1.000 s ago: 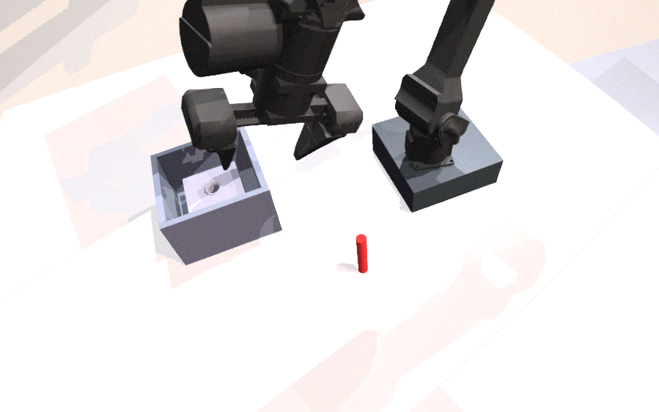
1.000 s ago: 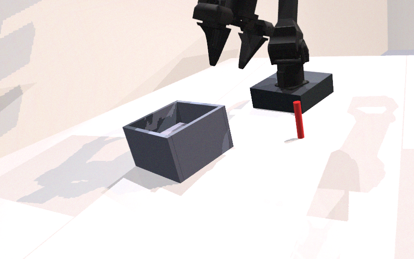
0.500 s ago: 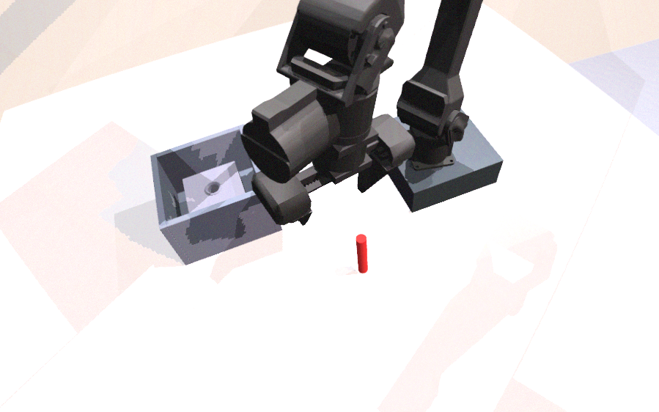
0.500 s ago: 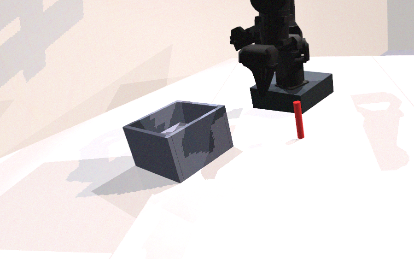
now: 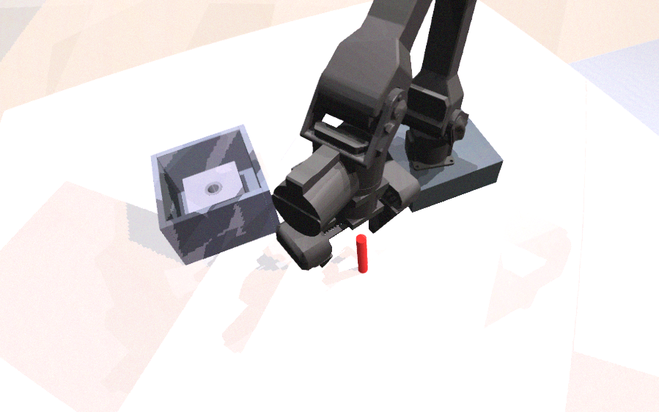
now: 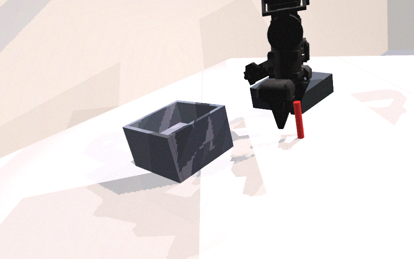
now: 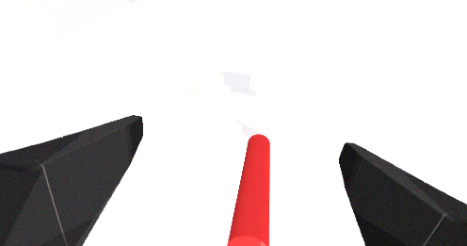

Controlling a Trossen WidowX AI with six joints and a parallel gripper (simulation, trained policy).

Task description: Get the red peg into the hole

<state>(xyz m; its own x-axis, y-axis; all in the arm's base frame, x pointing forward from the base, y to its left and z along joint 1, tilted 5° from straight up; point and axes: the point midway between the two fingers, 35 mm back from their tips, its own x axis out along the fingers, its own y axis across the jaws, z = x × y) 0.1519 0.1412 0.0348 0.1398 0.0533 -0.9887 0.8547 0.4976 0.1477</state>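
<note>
The red peg lies 20 mm behind my gripper tip and 10 mm to the left of it. Round my gripper tip: pale plate (190 mm ahead, 140 mm to the right); grey box (190 mm ahead, 140 mm to the right, 20 mm below).
</note>
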